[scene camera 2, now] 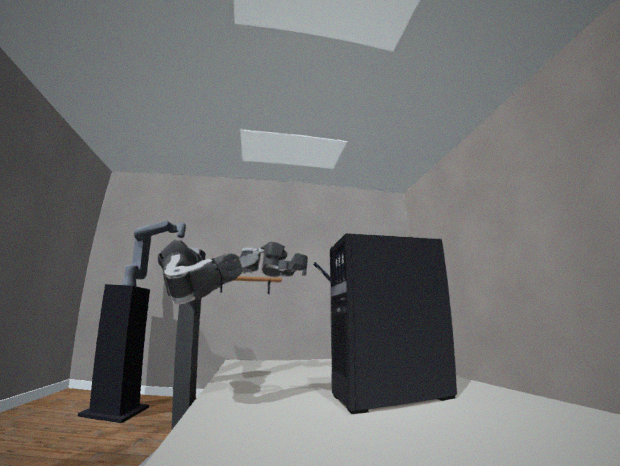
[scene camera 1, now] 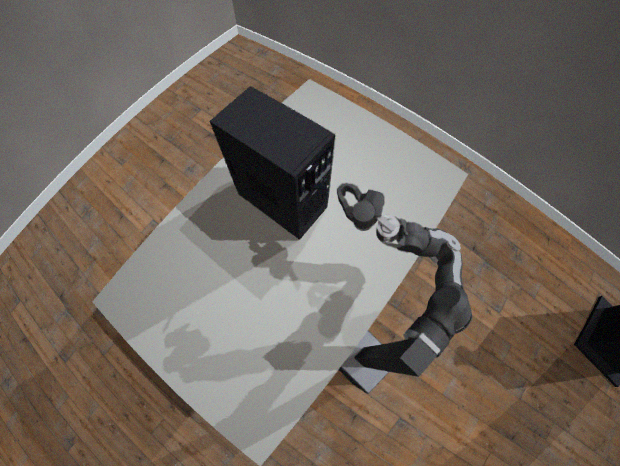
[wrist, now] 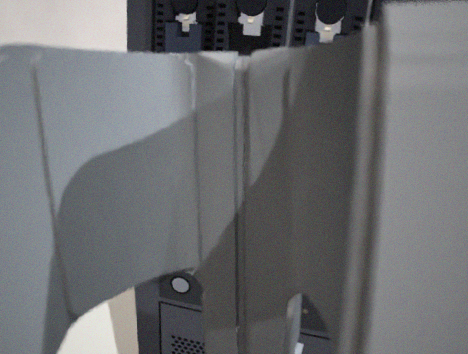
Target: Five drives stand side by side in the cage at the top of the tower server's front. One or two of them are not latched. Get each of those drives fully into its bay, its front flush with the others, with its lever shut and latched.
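The black tower server (scene camera 1: 265, 130) (scene camera 2: 400, 320) (wrist: 139, 25) stands upright. One drive's lever (scene camera 2: 322, 271) sticks out and up from the upper front in the second scene view. In the wrist view, the first drive (wrist: 173, 42) and third drive (wrist: 314, 38) show blue upper ends below their pale catches. The second bay from the left (wrist: 246, 42) looks dark below its catch (wrist: 251, 22); its lever is hidden behind my fingers. My gripper (scene camera 1: 342, 189) (scene camera 2: 303, 265) (wrist: 263, 212) is shut and empty, in front of the tower and a short gap from the lever.
The tower stands on a pale table top (scene camera 1: 400, 150) (scene camera 2: 280, 430). A round button (wrist: 180, 284) shows below the cage. Behind my arm are a second grey arm (scene camera 2: 142, 250) on a black pedestal (scene camera 2: 116, 345) and an orange bar (scene camera 2: 258, 279) on the wall.
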